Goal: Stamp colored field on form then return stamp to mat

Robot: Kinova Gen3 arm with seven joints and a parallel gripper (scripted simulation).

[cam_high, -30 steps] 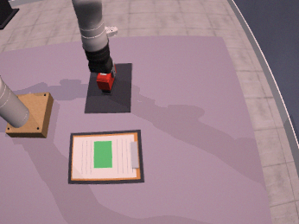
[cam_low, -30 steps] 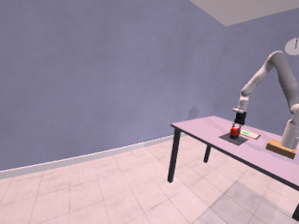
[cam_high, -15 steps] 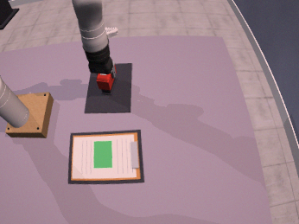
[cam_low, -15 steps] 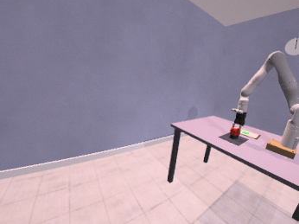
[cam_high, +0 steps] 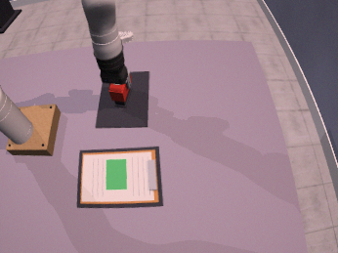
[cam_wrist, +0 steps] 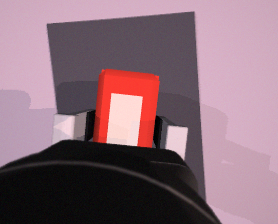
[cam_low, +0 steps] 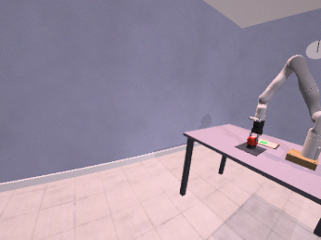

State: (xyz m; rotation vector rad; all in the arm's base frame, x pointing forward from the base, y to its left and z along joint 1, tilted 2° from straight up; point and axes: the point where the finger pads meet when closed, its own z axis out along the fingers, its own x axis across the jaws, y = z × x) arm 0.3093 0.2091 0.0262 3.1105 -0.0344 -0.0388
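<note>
The stamp is 3 cm below my hand. From my hand the other things lie so: mat 8 cm below; then clipboard 27 cm to the right, 8 cm below, 6 cm ahead.
</note>
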